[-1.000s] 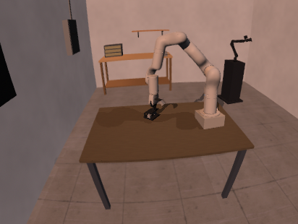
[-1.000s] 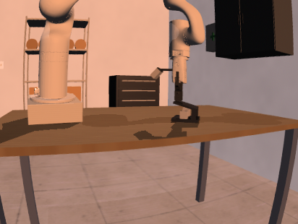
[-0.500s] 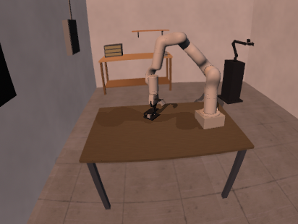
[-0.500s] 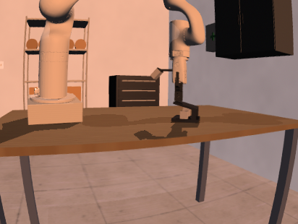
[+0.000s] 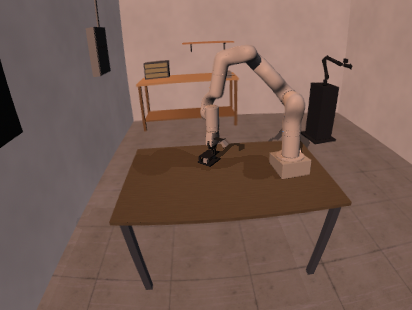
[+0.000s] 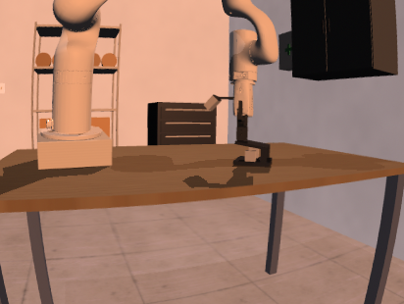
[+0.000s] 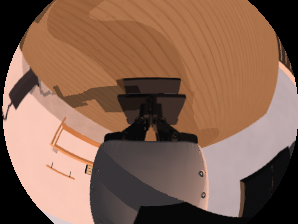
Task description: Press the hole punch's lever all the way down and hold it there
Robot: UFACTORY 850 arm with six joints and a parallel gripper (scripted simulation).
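My gripper is now 5 cm above the hole punch, 3 cm to the left of it and 3 cm short of it.
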